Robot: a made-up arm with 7 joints. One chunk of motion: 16 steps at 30 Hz.
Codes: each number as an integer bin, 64 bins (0 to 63) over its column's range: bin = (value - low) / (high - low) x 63, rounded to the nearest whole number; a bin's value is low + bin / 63 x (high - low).
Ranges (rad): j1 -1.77..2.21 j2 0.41..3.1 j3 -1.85..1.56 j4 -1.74..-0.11 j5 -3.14..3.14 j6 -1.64..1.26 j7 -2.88..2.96
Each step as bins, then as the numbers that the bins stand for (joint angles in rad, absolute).
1 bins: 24 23 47 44 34 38 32
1 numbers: -0.2538 1.3921 0.6940 -0.6016 0.2492 0.1092 0.0863
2 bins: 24 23 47 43 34 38 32
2 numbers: -0.2538 1.3921 0.6940 -0.6275 0.2492 0.1092 0.0863
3 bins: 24 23 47 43 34 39 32
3 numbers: -0.2538 1.3921 0.6940 -0.6275 0.2492 0.1552 0.0863
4 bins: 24 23 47 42 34 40 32
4 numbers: -0.2538 1.3921 0.6940 -0.6533 0.2492 0.2013 0.0863
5 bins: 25 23 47 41 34 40 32
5 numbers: -0.1906 1.3921 0.6940 -0.6792 0.2492 0.2013 0.0863
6 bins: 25 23 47 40 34 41 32
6 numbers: -0.1906 1.3921 0.6940 -0.7051 0.2492 0.2473 0.0863
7 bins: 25 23 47 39 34 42 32
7 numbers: -0.1906 1.3921 0.6940 -0.7310 0.2492 0.2933 0.0863
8 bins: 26 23 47 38 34 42 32
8 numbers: -0.1275 1.3921 0.6940 -0.7568 0.2492 0.2933 0.0863
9 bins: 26 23 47 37 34 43 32
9 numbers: -0.1275 1.3921 0.6940 -0.7827 0.2492 0.3394 0.0863
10 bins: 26 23 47 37 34 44 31
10 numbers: -0.1275 1.3921 0.6940 -0.7827 0.2492 0.3854 -0.0063
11 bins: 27 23 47 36 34 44 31
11 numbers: -0.0643 1.3921 0.6940 -0.8086 0.2492 0.3854 -0.0063
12 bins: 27 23 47 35 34 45 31
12 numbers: -0.0643 1.3921 0.6940 -0.8344 0.2492 0.4314 -0.0063
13 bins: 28 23 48 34 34 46 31
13 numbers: -0.0011 1.3921 0.7481 -0.8603 0.2492 0.4775 -0.0063
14 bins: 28 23 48 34 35 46 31
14 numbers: -0.0011 1.3921 0.7481 -0.8603 0.3489 0.4775 -0.0063
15 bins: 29 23 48 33 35 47 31
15 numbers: 0.0621 1.3921 0.7481 -0.8862 0.3489 0.5235 -0.0063
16 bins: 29 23 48 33 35 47 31
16 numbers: 0.0621 1.3921 0.7481 -0.8862 0.3489 0.5235 -0.0063
